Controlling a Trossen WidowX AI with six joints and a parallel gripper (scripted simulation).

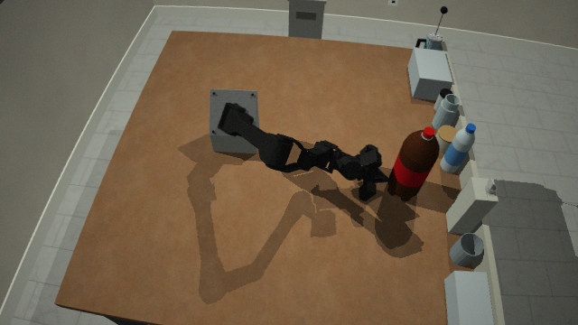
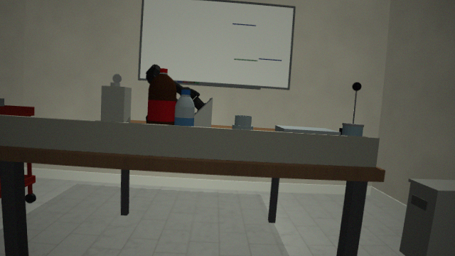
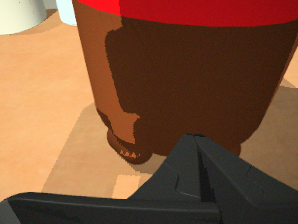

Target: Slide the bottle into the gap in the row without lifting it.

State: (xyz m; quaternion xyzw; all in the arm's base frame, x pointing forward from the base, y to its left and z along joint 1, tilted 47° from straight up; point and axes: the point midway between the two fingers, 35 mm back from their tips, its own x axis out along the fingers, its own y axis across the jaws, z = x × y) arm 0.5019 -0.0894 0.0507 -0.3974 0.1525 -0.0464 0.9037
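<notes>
My hand is 90 mm short of the cola bottle, 10 mm to the right of it and 90 mm below it. From my hand the other things lie so: grey cup 280 mm ahead, 210 mm to the right, 30 mm below; blue-capped water bottle 260 mm ahead, 130 mm to the left, 50 mm above; cork-lidded jar 250 mm ahead, 220 mm to the left, 20 mm below.
</notes>
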